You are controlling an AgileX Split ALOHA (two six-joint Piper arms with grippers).
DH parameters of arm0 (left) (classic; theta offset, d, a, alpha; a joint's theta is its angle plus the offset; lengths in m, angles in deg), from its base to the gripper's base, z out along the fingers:
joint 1: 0 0.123 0 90
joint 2: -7.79 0 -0.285 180
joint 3: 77.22 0 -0.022 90
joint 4: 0 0.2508 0 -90
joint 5: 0 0 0.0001 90
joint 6: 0 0.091 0 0
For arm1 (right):
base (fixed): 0 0 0 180
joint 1: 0 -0.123 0 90
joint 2: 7.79 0 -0.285 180
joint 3: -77.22 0 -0.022 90
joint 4: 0 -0.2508 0 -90
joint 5: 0 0 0.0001 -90
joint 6: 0 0.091 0 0
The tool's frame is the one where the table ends.
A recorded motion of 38 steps. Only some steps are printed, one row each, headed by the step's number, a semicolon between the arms.
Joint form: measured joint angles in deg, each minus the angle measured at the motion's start. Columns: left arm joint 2, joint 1, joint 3, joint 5, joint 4, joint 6; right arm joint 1, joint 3, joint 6, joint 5, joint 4, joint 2.
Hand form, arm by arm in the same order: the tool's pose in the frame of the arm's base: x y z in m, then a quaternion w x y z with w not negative. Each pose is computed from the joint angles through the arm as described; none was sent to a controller.
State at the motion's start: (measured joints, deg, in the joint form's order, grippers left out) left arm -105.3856 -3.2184 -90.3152 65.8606 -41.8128 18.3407; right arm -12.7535 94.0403 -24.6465 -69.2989 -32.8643 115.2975
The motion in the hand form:
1: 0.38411 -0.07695 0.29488 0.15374 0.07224 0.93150 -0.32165; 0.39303 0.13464 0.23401 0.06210 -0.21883 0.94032 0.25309
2: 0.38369 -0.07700 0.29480 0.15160 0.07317 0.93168 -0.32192; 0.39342 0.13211 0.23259 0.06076 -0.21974 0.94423 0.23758
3: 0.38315 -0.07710 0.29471 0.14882 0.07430 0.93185 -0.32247; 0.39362 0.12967 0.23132 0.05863 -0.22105 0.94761 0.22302
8: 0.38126 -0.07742 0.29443 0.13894 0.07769 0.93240 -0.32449; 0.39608 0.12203 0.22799 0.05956 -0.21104 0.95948 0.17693
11: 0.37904 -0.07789 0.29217 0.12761 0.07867 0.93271 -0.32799; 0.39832 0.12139 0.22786 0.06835 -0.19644 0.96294 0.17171
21: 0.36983 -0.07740 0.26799 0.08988 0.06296 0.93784 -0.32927; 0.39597 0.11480 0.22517 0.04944 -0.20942 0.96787 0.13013
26: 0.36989 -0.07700 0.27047 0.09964 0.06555 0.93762 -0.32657; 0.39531 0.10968 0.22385 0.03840 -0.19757 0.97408 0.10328
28: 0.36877 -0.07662 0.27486 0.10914 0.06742 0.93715 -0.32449; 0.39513 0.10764 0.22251 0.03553 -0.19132 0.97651 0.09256
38: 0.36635 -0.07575 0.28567 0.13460 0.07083 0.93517 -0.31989; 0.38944 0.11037 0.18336 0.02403 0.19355 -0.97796 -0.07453
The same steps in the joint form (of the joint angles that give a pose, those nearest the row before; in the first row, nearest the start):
1: 0.00 0.00 0.00 0.51 0.32 -0.07; 0.00 0.00 0.94 0.05 1.31 0.00
2: 0.00 0.00 0.00 0.78 0.35 -0.07; 0.00 0.00 1.56 0.21 3.27 0.00
3: 0.00 0.00 0.00 1.13 0.37 -0.07; 0.00 0.00 2.13 0.22 5.12 0.00
8: 0.00 0.00 0.00 2.35 0.42 -0.13; 0.00 0.00 5.29 1.32 10.89 0.00
11: 0.00 0.00 0.49 3.30 0.21 -0.13; 0.00 0.00 7.00 2.68 11.49 0.00
21: 0.11 0.00 5.90 2.68 -0.02 0.09; -0.17 0.00 7.94 0.79 16.86 0.00
26: 0.50 0.00 5.90 1.99 0.09 0.47; -0.17 0.00 10.65 -0.12 20.32 0.00
28: 1.19 0.00 5.90 1.53 0.21 0.59; -0.17 -0.21 11.83 -0.12 21.66 0.00
38: 2.86 0.00 5.90 0.14 0.36 0.90; -1.13 -3.67 12.66 -0.02 23.60 3.36

